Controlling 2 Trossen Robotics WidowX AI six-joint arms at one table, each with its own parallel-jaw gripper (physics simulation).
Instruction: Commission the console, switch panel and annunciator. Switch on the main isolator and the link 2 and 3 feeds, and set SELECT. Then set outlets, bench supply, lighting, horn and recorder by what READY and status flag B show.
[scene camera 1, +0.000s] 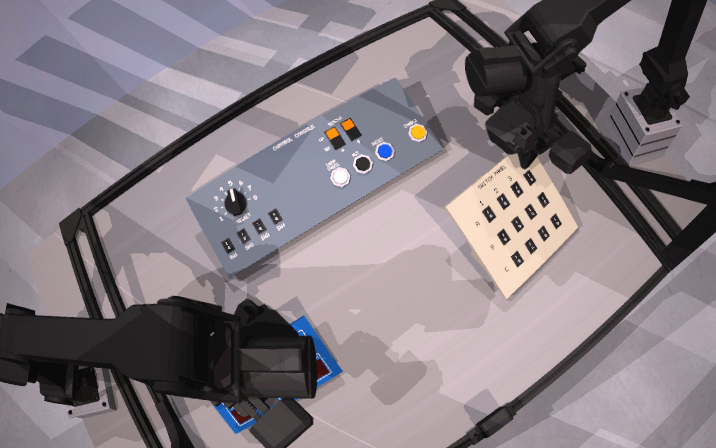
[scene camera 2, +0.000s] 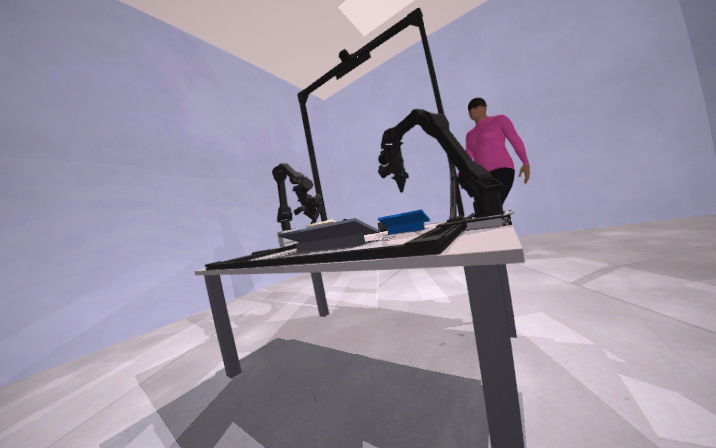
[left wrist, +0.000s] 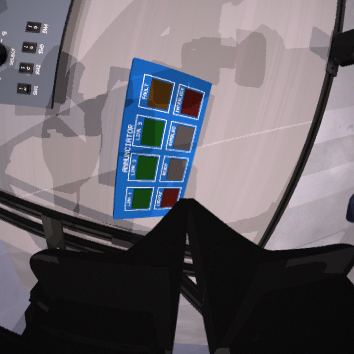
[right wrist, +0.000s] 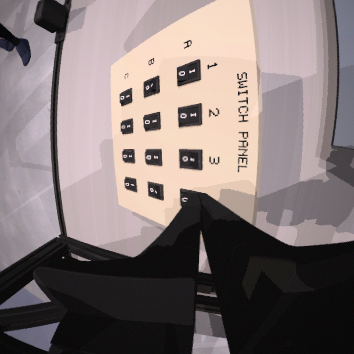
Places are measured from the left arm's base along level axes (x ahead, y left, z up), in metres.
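Pixels of known places: left gripper, fingertip midpoint: (scene camera 2: 401, 192) (left wrist: 185, 204); right gripper, fingertip midpoint: (scene camera 1: 524, 167) (scene camera 2: 315, 221) (right wrist: 197, 199); left arm's base at its link origin: (scene camera 1: 83, 386) (scene camera 2: 490, 215); right arm's base at its link origin: (scene camera 1: 652, 108) (scene camera 2: 286, 230).
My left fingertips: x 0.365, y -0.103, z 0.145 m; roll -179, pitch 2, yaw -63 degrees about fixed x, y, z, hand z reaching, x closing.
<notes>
For each thing: its middle in the pictures, then the offset to it from my left fingertips. "*": a spot on its surface instead.
- grey-blue console at a spot on its surface: (scene camera 1: 295, 174) * dx +0.125, dy +0.331, dz -0.103 m
- blue annunciator at the middle of its body: (left wrist: 153, 146) (scene camera 1: 267, 374) (scene camera 2: 403, 224) dx -0.010, dy +0.043, dz -0.138 m
- READY at a spot on its surface: (left wrist: 174, 169) * dx -0.021, dy +0.003, dz -0.123 m
The grey-blue console (scene camera 1: 295, 174) (scene camera 2: 327, 229) has its SELECT knob (scene camera 1: 234, 202) pointing near 5. Both status flags (scene camera 1: 332, 133) (scene camera 1: 347, 124) show orange in their upper halves. The cream switch panel (scene camera 1: 506, 280) (right wrist: 225, 30) carries rows of black rockers; their exact positions are hard to read. My right gripper (right wrist: 197, 199) (scene camera 1: 525, 162) is shut and empty, its tips over the fourth A-row rocker, partly hiding it. My left gripper (left wrist: 185, 204) (scene camera 2: 401, 190) is shut and empty, high above the blue annunciator (left wrist: 120, 207) (scene camera 2: 403, 219). READY (left wrist: 174, 169) looks grey; the coloured windows look dull.
SW1 to SW4 sit below the knob. White, black, blue and yellow buttons (scene camera 1: 340, 176) (scene camera 1: 362, 163) (scene camera 1: 384, 151) (scene camera 1: 417, 132) line the console. A black frame (scene camera 1: 258, 103) borders the table. A person in pink (scene camera 2: 492, 142) stands behind the table.
</notes>
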